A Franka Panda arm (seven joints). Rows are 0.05 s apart.
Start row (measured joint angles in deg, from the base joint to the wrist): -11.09, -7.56, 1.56, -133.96, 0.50, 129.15, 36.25
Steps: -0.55, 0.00, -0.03, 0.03, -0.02, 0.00, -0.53; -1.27, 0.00, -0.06, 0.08, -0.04, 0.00, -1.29; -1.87, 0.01, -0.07, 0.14, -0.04, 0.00, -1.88; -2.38, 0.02, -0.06, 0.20, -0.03, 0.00, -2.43; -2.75, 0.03, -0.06, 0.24, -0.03, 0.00, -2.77; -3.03, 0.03, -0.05, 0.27, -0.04, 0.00, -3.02; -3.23, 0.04, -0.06, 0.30, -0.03, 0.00, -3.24; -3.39, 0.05, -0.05, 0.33, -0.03, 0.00, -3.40; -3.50, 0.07, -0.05, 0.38, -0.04, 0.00, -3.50; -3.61, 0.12, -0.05, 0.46, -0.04, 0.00, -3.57; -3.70, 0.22, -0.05, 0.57, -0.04, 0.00, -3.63; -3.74, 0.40, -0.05, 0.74, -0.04, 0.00, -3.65; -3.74, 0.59, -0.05, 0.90, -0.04, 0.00, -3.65; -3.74, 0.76, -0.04, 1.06, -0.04, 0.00, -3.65
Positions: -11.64, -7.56, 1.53, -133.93, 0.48, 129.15, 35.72; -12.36, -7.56, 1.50, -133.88, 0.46, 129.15, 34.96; -12.96, -7.55, 1.49, -133.82, 0.46, 129.15, 34.37; -13.47, -7.54, 1.50, -133.76, 0.47, 129.15, 33.82; -13.84, -7.53, 1.50, -133.72, 0.47, 129.15, 33.48; -14.12, -7.53, 1.51, -133.69, 0.46, 129.15, 33.23; -14.32, -7.52, 1.50, -133.66, 0.47, 129.15, 33.01; -14.48, -7.51, 1.51, -133.63, 0.47, 129.15, 32.85; -14.59, -7.49, 1.51, -133.58, 0.46, 129.15, 32.75; -14.70, -7.44, 1.51, -133.50, 0.46, 129.15, 32.68; -14.79, -7.34, 1.51, -133.39, 0.46, 129.15, 32.62; -14.83, -7.16, 1.51, -133.22, 0.46, 129.15, 32.60; -14.83, -6.97, 1.51, -133.06, 0.46, 129.15, 32.60; -14.83, -6.80, 1.52, -132.90, 0.46, 129.15, 32.60
